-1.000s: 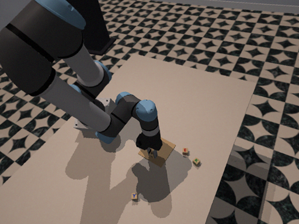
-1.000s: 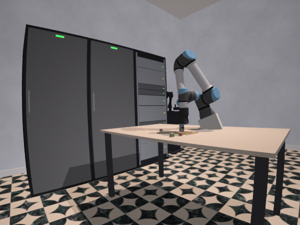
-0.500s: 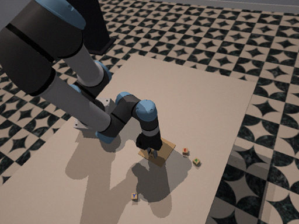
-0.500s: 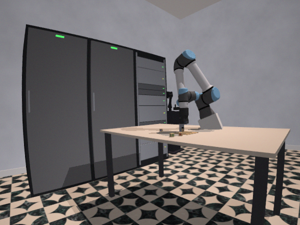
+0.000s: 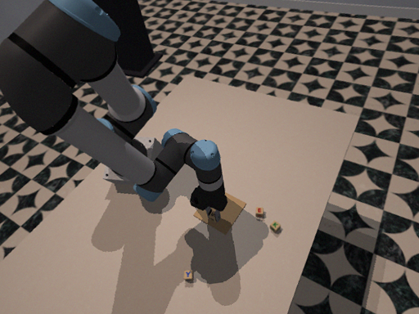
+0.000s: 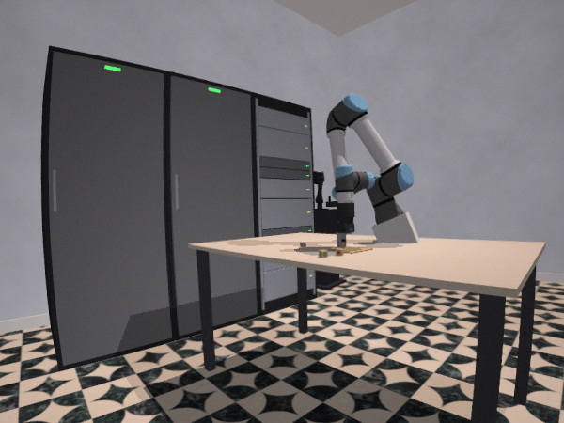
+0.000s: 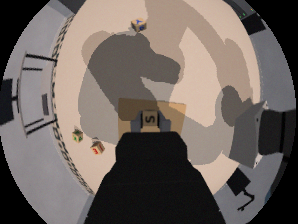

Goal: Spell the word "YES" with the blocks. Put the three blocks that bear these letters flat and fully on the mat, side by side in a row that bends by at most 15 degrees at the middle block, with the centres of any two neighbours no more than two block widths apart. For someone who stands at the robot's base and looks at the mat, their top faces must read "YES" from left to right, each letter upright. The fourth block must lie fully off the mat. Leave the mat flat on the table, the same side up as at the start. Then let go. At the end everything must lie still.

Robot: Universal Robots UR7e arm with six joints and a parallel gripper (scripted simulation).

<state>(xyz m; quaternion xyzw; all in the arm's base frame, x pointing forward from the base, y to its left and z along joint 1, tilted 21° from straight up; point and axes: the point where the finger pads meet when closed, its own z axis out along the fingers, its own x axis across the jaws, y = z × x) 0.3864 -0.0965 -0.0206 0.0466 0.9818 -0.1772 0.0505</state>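
The S block lies 1 cm below my hand. From my hand the other things lie so: mat (4 cm to the left, 3 cm below).
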